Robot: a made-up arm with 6 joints.
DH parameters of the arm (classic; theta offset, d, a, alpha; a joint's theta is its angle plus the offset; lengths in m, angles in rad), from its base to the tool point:
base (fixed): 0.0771 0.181 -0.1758 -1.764
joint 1: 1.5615 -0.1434 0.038 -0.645
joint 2: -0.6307 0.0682 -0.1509 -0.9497
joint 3: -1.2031 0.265 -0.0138 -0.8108
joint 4: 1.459 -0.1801 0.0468 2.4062
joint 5: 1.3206 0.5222 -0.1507 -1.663
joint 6: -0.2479 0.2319 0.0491 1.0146
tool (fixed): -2.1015 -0.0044 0 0
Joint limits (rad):
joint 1: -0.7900..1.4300
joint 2: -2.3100..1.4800
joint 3: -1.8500..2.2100
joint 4: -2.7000..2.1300
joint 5: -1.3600..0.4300
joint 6: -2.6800..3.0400
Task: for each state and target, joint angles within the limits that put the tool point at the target. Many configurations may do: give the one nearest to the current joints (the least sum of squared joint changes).
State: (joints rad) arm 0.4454 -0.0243 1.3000 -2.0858 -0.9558 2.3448
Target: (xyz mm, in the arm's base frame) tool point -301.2 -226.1 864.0
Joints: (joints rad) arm 0.4830 -0.2360 0.8219 -2.6388 -0.8216 2.3355
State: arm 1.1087 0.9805 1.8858 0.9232 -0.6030 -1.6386
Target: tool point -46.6 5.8 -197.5
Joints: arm 0.5140 0.4706 1.5494 1.2326 -0.3267 -1.6426
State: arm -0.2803 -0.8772 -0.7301 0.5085 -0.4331 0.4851
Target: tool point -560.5 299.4 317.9
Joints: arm -0.4666 -0.2646 0.2455 0.4477 -0.7578 0.4483
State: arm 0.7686 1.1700 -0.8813 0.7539 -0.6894 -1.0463
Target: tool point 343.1 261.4 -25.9
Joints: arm 0.9825 1.2890 -1.0918 0.8154 -0.5849 -1.0640
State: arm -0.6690 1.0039 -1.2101 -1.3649 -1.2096 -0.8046
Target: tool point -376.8 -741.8 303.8
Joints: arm -0.7381 1.2033 -1.7198 -1.9935 -0.9456 -0.6720
